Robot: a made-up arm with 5 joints.
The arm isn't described. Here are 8 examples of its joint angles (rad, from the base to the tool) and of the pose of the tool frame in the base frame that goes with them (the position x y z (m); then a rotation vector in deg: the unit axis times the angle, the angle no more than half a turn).
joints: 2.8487 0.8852 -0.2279 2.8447 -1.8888
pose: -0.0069 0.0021 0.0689 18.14 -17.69 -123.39
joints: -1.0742 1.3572 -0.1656 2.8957 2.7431
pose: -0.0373 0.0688 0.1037 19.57 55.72 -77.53
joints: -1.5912 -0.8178 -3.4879 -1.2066 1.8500
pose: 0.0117 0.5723 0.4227 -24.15 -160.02 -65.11
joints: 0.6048 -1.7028 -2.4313 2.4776 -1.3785
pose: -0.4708 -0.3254 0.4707 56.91 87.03 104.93
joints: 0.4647 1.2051 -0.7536 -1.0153 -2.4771
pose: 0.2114 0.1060 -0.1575 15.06 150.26 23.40
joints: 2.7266 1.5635 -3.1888 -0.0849 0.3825
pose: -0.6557 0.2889 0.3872 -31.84 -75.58 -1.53
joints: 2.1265 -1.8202 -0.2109 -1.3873 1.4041
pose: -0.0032 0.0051 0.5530 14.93 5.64 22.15
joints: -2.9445 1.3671 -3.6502 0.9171 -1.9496
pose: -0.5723 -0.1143 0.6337 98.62 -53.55 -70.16
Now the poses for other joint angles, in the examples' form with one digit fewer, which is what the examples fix.
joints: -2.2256 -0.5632 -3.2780 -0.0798 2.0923
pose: 0.320 0.417 0.740 36.5 54.8 159.9
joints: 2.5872 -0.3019 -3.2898 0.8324 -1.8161
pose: 0.273 -0.169 0.912 16.5 -22.6 -133.8
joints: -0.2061 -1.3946 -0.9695 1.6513 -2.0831
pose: 0.087 -0.018 0.673 83.5 114.0 21.7
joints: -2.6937 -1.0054 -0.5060 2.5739 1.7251
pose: -0.182 -0.088 0.391 80.8 108.8 70.5
